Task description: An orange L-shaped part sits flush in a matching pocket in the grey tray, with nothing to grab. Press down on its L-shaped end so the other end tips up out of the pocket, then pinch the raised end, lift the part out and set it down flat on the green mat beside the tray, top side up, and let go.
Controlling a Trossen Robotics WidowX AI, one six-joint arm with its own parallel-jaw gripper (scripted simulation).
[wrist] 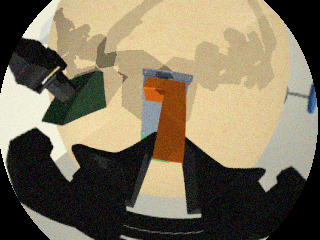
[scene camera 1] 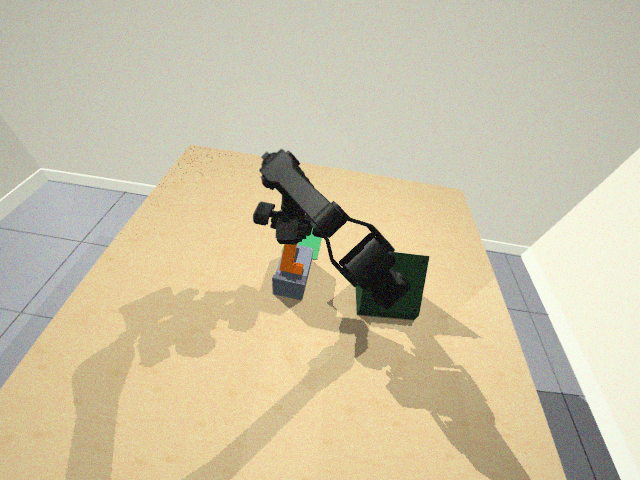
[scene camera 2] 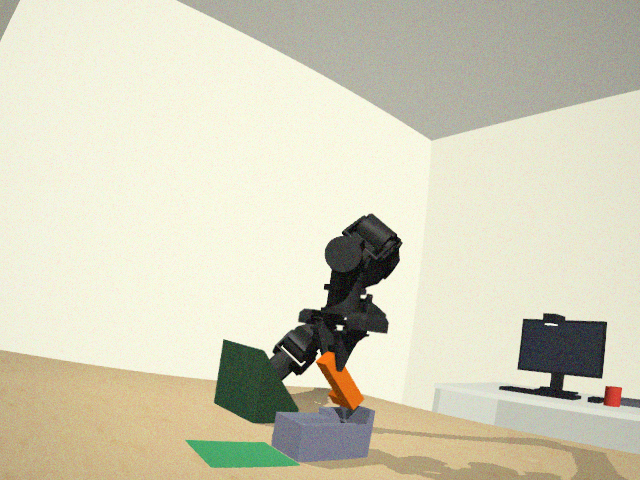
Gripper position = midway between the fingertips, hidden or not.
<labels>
my gripper: wrist 169, 137; scene camera 1 291, 240; scene camera 2 333, 369
</labels>
